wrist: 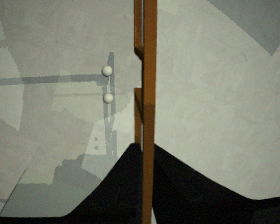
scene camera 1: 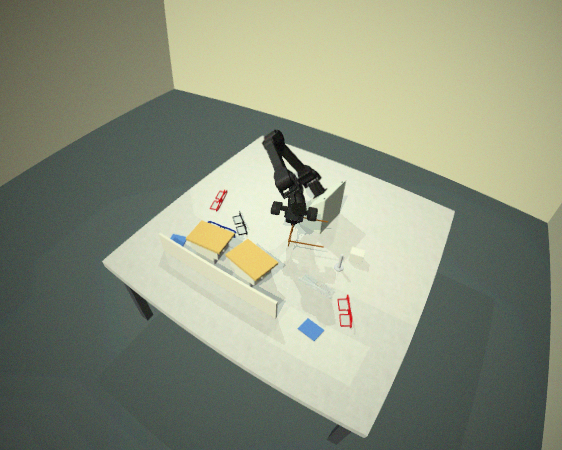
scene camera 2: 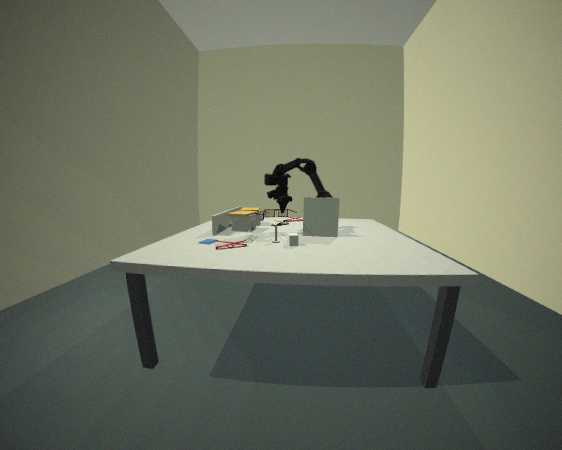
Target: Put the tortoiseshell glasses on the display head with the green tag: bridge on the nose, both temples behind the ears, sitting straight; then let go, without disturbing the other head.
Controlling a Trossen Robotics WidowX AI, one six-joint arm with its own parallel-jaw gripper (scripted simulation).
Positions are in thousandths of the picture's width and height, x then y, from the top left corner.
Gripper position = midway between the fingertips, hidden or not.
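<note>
Visible: a long white board (scene camera 1: 437,650); also my gripper (wrist: 505,676).
</note>
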